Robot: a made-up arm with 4 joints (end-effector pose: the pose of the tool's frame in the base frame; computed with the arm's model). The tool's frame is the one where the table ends. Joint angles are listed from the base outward.
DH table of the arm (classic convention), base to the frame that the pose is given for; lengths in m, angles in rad. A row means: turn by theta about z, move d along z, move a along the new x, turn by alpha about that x. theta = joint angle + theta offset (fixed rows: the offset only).
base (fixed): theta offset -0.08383  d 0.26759  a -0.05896  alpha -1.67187
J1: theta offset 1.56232  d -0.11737  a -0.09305  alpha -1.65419
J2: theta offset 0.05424  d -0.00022  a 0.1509  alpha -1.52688
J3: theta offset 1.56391  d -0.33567  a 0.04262  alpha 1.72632
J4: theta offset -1.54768  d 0  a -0.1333  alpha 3.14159
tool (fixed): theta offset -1.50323  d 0.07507  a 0  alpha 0
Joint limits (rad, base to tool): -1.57..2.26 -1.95..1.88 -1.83..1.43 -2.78..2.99
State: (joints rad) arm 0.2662 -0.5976 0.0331 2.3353
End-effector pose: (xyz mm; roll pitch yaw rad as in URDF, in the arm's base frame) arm -34.3 299.3 503.3 -0.6080 0.2446 -2.5263
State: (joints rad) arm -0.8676 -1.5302 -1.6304 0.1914
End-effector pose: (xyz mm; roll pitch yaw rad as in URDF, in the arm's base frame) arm -227.6 113.3 466.7 0.8661 0.3885 1.4142
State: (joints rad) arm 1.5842 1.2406 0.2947 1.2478
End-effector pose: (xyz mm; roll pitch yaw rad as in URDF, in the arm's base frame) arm -284.6 -118.4 368.7 -1.2797 0.3510 -0.4060
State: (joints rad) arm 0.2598 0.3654 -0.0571 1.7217
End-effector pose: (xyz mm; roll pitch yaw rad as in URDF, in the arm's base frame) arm -162.0 172.9 166.1 -0.2726 -0.3797 -1.6665
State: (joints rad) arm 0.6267 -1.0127 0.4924 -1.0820
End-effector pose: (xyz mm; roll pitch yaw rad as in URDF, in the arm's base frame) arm 202.4 55.4 434.6 0.7421 -0.5403 0.2999
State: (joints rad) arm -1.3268 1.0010 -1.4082 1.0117
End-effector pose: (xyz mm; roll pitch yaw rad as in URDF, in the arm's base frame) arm 108.4 -55.0 290.3 0.1045 -0.1921 -2.0825
